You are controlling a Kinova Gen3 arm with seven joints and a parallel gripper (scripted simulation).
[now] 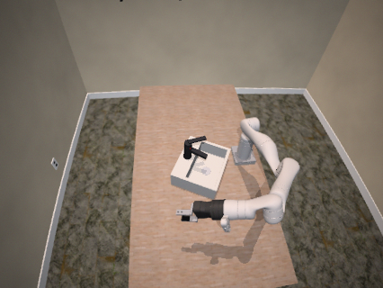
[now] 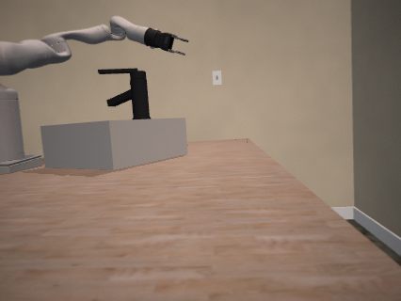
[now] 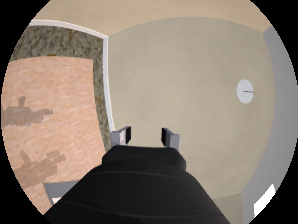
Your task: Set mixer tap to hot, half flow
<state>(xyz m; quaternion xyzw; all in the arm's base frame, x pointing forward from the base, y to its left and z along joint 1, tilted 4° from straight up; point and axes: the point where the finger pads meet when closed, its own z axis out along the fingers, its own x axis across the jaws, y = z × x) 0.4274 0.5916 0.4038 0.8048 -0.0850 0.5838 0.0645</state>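
Now: the lever 10 cm behind my hand, 52 cm to the right of it and 18 cm below it. From my hand the other things lie so: white sink block (16 cm behind, 46 cm to the right, 41 cm below); black mixer tap (8 cm behind, 50 cm to the right, 22 cm below).
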